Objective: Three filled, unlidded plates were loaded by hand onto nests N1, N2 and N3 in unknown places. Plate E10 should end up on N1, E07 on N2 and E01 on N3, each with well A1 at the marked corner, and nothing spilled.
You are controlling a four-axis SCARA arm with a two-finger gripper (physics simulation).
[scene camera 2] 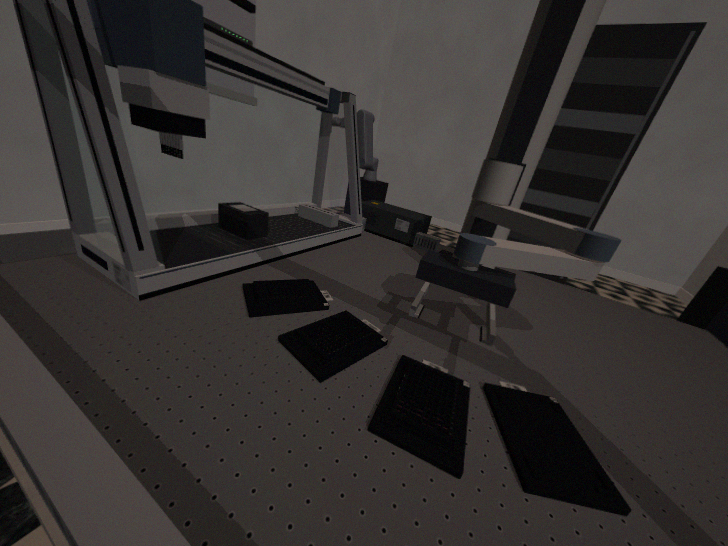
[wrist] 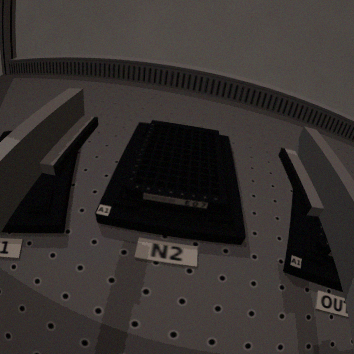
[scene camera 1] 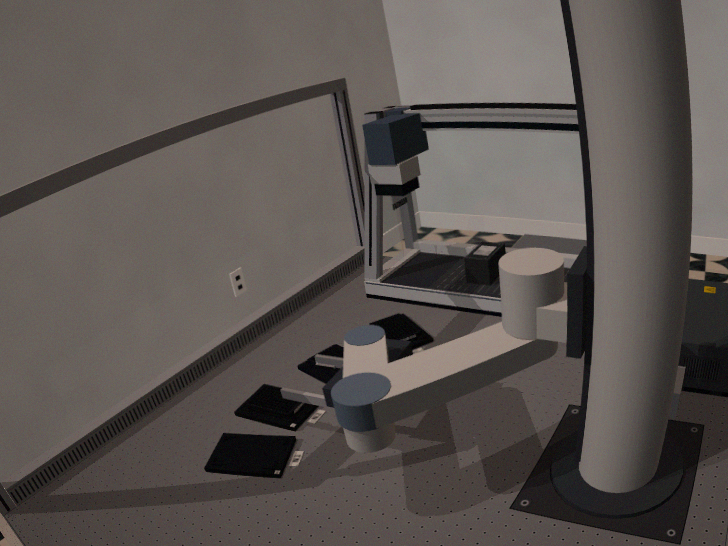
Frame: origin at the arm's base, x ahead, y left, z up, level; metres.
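Where they show: gripper, fingertip midpoint: [scene camera 2: 449,325] [wrist: 192,119] [scene camera 1: 300,375]; arm's base, origin of the base link: [scene camera 1: 617,470].
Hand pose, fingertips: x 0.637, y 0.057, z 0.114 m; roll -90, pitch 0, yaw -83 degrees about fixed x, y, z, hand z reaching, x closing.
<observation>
Things, the pixels of their top centre, and the offset from my fingertips. "spot": a spot on its surface instead.
- plate E07, middle of its top: [wrist: 181,152] [scene camera 2: 428,394] [scene camera 1: 276,398] 0.082 m ahead, 0.013 m left, 0.075 m down
- nest N2, middle of its top: [wrist: 179,159] [scene camera 2: 427,398] [scene camera 1: 277,402] 0.082 m ahead, 0.013 m left, 0.083 m down
- Nest N1, middle of its top: [wrist: 19,158] [scene camera 2: 545,431] [scene camera 1: 248,450] 0.020 m ahead, 0.171 m left, 0.083 m down
- dark plate, middle of its top: [scene camera 2: 337,331] [scene camera 1: 337,359] 0.056 m ahead, 0.172 m right, 0.075 m down
- gantry frame, surface spot: [scene camera 2: 205,271] spot: 0.087 m ahead, 0.507 m right, 0.076 m down
- dark box, surface spot: [scene camera 1: 483,267] spot: 0.127 m back, 0.572 m right, 0.003 m down
My gripper [scene camera 1: 298,374] [scene camera 2: 450,323] [wrist: 192,119] is open and empty, raised above the table on the arm side of the nests. Between its fingers the wrist view shows plate E07 [wrist: 175,160] [scene camera 1: 269,404] [scene camera 2: 424,402], level on nest N2 [wrist: 170,227], its label facing me. N2's A1 tag is at the near left corner; the well letters are too dark to read. Nest N1 [wrist: 40,217] [scene camera 1: 249,454] [scene camera 2: 552,446], left of N2, looks flat, with no plate visible. Right of N2, a dark plate [scene camera 2: 333,343] sits on the nest marked "OU". Another plate [scene camera 1: 405,326] [scene camera 2: 288,293] sits on the farthest nest, marking unreadable.
A gantry frame [scene camera 1: 435,297] [scene camera 2: 205,271] stands beyond the farthest nest, with a dark box [scene camera 1: 483,267] [scene camera 2: 244,220] on its deck. The arm's column [scene camera 1: 635,235] stands on a base plate. A wall with a slotted skirting [scene camera 1: 194,364] [wrist: 175,80] runs behind the nests.
</observation>
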